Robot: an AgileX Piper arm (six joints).
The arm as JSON. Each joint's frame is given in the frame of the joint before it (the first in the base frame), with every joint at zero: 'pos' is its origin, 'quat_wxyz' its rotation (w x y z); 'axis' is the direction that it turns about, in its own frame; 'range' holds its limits. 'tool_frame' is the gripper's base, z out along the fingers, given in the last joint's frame.
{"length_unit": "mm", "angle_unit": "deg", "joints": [
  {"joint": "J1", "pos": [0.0, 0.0, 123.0], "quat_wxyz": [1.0, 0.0, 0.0, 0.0], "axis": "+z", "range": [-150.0, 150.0]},
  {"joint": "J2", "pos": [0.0, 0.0, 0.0], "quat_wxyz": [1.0, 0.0, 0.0, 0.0], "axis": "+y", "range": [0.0, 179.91]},
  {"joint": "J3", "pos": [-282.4, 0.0, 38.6], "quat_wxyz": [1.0, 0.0, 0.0, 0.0], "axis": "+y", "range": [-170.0, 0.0]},
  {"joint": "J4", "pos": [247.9, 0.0, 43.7], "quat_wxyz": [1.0, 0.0, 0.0, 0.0], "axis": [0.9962, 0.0, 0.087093], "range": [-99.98, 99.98]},
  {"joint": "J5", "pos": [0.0, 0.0, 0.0], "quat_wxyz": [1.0, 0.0, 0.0, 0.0], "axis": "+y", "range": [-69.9, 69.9]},
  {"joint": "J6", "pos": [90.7, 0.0, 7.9], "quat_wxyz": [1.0, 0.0, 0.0, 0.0], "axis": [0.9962, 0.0, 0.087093], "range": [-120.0, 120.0]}
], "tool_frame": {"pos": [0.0, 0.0, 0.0], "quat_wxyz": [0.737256, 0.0, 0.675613, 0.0]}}
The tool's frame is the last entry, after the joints.
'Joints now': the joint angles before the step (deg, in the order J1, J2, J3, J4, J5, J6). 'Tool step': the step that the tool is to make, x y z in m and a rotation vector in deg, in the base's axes. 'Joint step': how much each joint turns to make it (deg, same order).
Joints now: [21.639 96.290 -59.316 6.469 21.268 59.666]
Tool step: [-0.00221 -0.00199 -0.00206 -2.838 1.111 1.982]
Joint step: [-0.001 0.001 0.000 -2.198 2.116 -0.803]
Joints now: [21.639 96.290 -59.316 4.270 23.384 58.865]
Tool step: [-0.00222 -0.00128 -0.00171 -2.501 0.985 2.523]
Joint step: [-0.001 0.001 0.000 -0.842 1.907 -2.369]
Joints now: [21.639 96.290 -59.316 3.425 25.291 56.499]
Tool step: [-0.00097 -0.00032 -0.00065 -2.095 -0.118 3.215]
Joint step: [-0.001 0.001 0.000 0.001 0.761 -3.765]
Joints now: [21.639 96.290 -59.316 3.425 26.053 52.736]
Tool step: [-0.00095 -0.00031 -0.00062 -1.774 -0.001 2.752]
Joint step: [0.000 0.001 0.000 0.000 0.738 -3.190]
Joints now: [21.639 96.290 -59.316 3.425 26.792 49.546]
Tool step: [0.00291 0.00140 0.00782 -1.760 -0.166 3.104]
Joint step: [0.000 0.000 -2.101 0.000 2.698 -3.460]
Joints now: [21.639 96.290 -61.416 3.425 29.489 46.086]
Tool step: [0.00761 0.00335 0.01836 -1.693 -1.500 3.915]
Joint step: [0.000 0.000 -4.401 0.001 3.772 -4.336]
